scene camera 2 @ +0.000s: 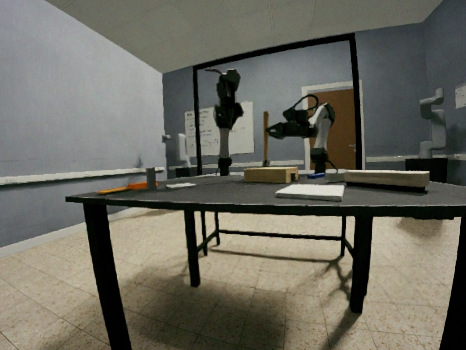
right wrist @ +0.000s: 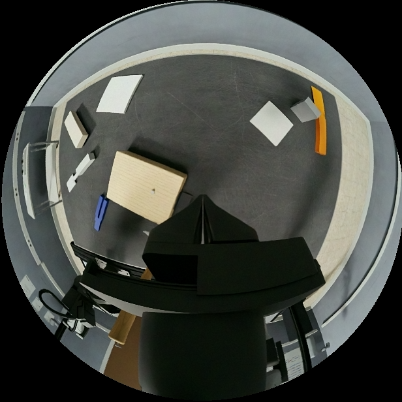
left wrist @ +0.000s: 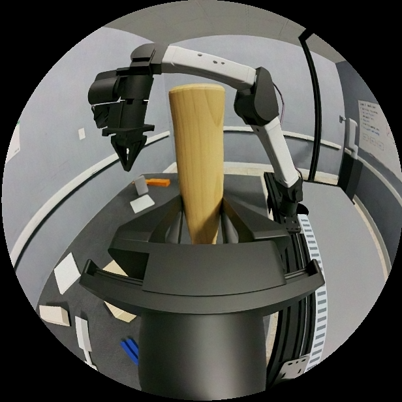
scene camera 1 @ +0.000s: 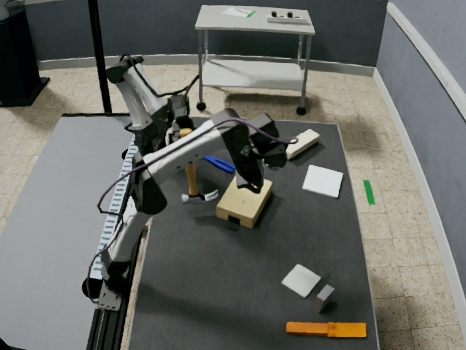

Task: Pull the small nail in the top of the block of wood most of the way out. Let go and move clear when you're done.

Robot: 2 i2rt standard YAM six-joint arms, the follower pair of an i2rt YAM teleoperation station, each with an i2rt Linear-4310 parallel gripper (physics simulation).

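Places are measured from the left arm's base along level axes (x ahead, y left, z up), in centimetres.
Pixels of known places: left gripper, fingertip midpoint: (scene camera 2: pixel 264 131); right gripper, fingertip midpoint: (scene camera 2: pixel 230 130) (scene camera 1: pixel 258 193); right arm's base, link origin: (scene camera 1: pixel 114 283).
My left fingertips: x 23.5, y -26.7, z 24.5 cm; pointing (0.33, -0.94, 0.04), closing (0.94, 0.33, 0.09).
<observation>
Ahead of a thing's pixels: the offset from my left fingertips to its top centre. "spot": to the spot under its first point.
The wooden block @(dz -17.6, dx +16.5, dy +5.3 cm) (scene camera 1: pixel 239 210) (scene camera 2: pixel 267 175) (right wrist: pixel 135 175) lies on the dark table. The small nail @(dz -16.8, dx +16.4, dy +1.4 cm) (scene camera 1: pixel 243 202) (right wrist: pixel 153 191) shows in its top face; how far it stands out is too small to tell. My left gripper (scene camera 2: pixel 270 130) (left wrist: pixel 201 199) is shut on the upright wooden handle of the claw hammer @(dz +9.5, dx +1.8, dy +0.8 cm) (scene camera 1: pixel 192 177) (scene camera 2: pixel 266 140) (left wrist: pixel 200 150) (right wrist: pixel 122 327). The hammer's head is down, left of the block in scene camera 1, claw towards the block and apart from the nail. My right gripper (scene camera 1: pixel 256 189) (left wrist: pixel 126 170) (right wrist: pixel 202 200) is shut and empty, pointing down above the table near the block.
A blue tool @(dz -21.4, dx +4.6, dy +23.8 cm) (scene camera 1: pixel 220 164) (right wrist: pixel 101 212) lies beside the block. A pale bar @(dz -18.6, dx +34.6, dy +37.0 cm) (scene camera 1: pixel 303 144) (right wrist: pixel 76 130), white squares @(dz -21.7, dx +43.5, dy +19.5 cm) (scene camera 1: pixel 323 181) @(dz -21.9, dx +36.2, dy -23.7 cm) (scene camera 1: pixel 301 280), a grey block @(dz -15.1, dx +42.2, dy -31.8 cm) (scene camera 1: pixel 324 298) and an orange tool @(dz -20.8, dx +44.2, dy -40.4 cm) (scene camera 1: pixel 326 329) lie farther off. A dark piece @(spot: dz -22.2, dx +13.8, dy -3.6 cm) (scene camera 1: pixel 233 222) sits at the block's near side.
</observation>
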